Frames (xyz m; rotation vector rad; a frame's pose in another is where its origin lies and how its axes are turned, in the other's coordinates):
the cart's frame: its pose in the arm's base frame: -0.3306 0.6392 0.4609 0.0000 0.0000 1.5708
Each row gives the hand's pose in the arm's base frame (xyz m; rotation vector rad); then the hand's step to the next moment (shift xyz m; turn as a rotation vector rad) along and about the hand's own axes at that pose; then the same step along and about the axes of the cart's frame.
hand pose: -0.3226 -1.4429 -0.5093 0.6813 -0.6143 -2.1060
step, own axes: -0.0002 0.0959 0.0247 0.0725 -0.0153 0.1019
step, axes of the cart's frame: -0.0475 -0.0371 0.0786 -0.0319 0.1125 0.0469
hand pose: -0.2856 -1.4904 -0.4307 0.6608 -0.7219 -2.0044
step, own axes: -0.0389 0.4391 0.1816 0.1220 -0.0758 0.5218
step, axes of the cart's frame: -0.1186 -0.1378 0.4407 0.0508 0.4571 0.2853
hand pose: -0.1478 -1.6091 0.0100 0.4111 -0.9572 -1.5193
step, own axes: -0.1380 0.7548 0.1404 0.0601 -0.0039 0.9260
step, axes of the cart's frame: 0.2322 -0.4140 0.6190 0.2472 0.6945 0.5636
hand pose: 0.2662 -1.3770 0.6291 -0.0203 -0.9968 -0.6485
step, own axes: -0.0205 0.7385 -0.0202 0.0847 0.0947 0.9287
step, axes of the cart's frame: 0.6046 -0.3883 0.1728 0.3160 0.6367 0.6111
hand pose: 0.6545 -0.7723 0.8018 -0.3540 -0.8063 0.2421
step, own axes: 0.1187 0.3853 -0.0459 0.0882 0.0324 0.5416
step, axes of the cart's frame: 0.3831 -0.0838 -0.1044 0.1767 0.3435 0.3910
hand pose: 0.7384 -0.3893 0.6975 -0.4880 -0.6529 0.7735
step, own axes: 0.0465 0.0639 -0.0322 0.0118 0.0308 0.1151
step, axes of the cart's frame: 0.0701 -0.0169 -0.0456 0.0472 0.0882 0.0658
